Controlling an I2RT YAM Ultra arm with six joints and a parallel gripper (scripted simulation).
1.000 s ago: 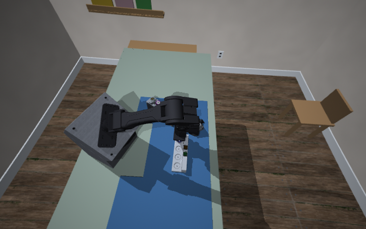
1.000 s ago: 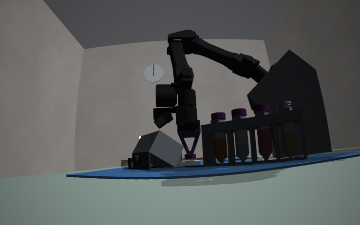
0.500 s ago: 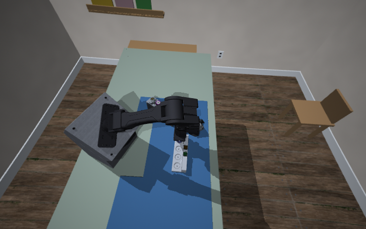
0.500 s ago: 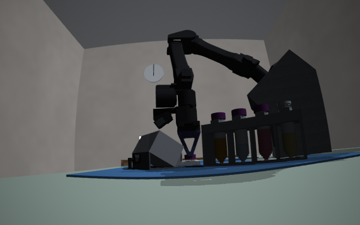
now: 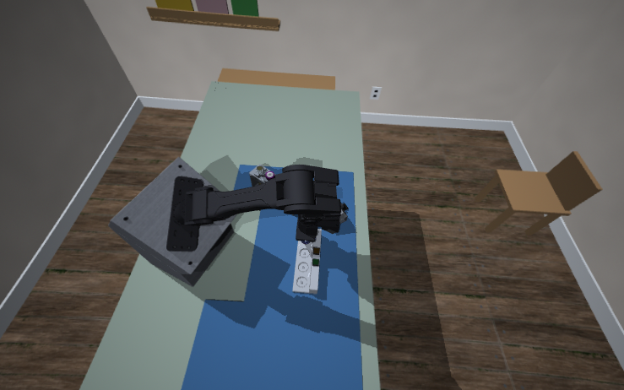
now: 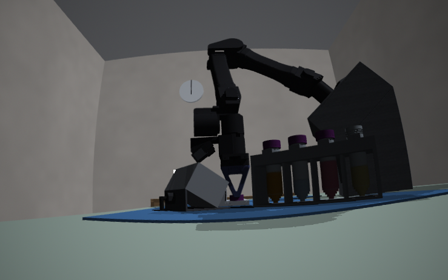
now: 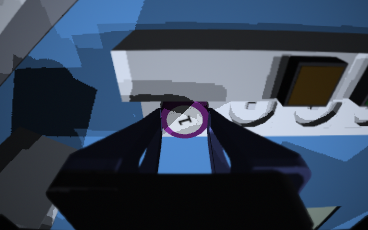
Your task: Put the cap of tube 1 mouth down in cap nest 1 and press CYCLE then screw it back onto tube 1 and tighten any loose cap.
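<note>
The blue cycle key lies 110 mm to the left of my hand, 90 mm ahead of it and 40 mm above it. The rest, counted from my hand: green ready key (100 mm ahead, 70 mm to the left, 40 mm above); key desk (110 mm ahead, 80 mm to the left, 30 mm above); threaded neck of tube 1 (280 mm to the left, 120 mm behind, 90 mm above).
</note>
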